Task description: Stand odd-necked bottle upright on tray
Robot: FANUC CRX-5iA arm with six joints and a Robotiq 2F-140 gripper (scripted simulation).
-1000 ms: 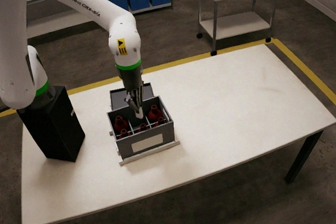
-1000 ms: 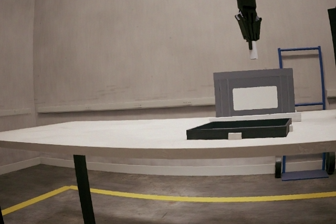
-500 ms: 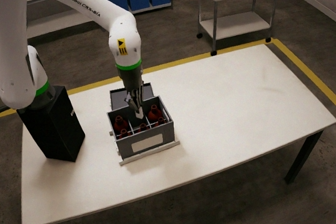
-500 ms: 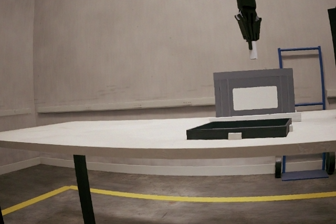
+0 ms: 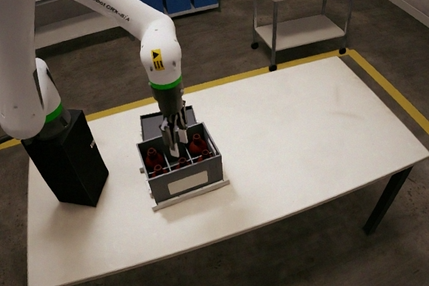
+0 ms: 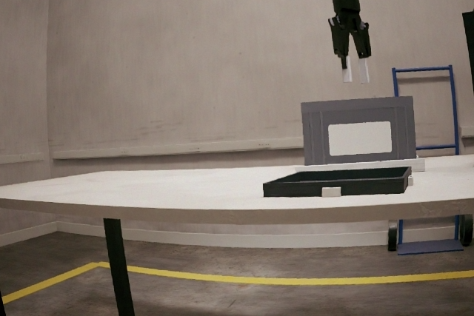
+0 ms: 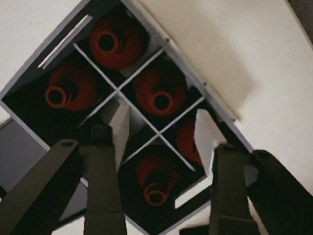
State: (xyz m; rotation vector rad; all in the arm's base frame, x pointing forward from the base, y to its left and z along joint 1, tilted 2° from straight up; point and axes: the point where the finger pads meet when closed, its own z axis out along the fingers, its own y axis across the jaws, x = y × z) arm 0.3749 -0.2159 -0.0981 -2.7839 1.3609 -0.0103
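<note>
My hand is 17 cm above the crate and 5 cm to the right of it. Round my hand: dark tray (33 cm to the left, 24 cm below, 7 cm ahead); then bottle (17 cm below, 10 cm to the left, 8 cm behind).
</note>
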